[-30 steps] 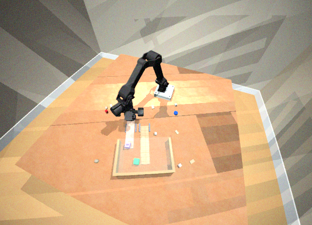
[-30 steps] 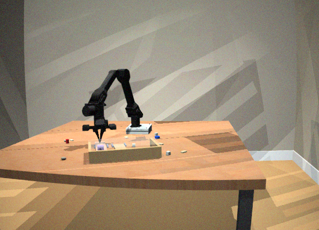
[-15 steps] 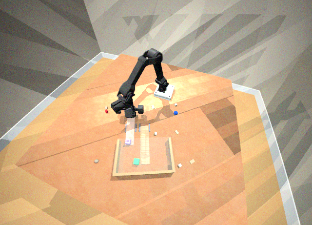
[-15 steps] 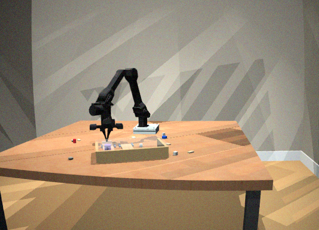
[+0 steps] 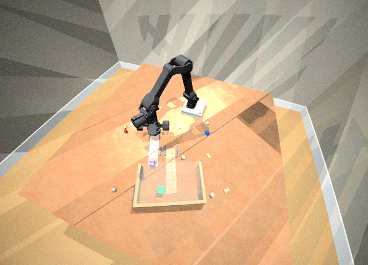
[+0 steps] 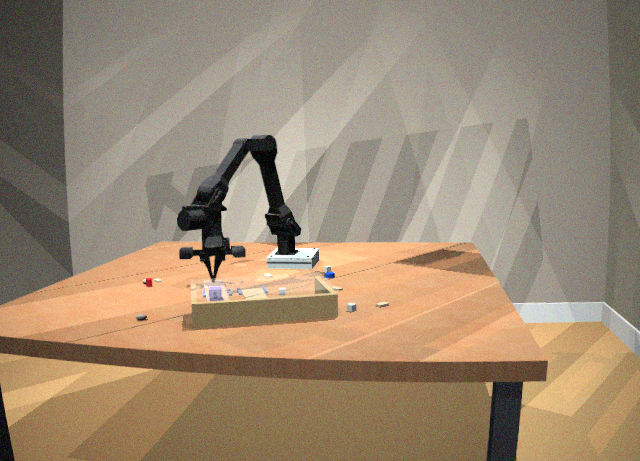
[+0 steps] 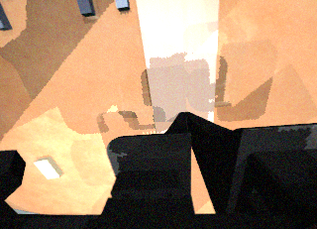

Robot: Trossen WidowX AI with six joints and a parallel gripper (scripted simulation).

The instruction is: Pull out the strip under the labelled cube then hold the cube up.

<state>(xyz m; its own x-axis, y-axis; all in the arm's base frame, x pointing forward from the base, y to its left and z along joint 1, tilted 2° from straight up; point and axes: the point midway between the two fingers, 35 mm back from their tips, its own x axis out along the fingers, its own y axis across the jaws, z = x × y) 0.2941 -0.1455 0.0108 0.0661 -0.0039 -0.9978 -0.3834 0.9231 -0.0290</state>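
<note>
Right now my gripper tip is 90 mm short of the pale pink strip and 40 mm to the right of it. From my gripper tip the other things lie so: red piece 60 mm ahead, 180 mm to the right, 10 mm above; purple cube 180 mm ahead, 80 mm to the left, 20 mm above; blue piece 130 mm behind, 310 mm to the left.
</note>
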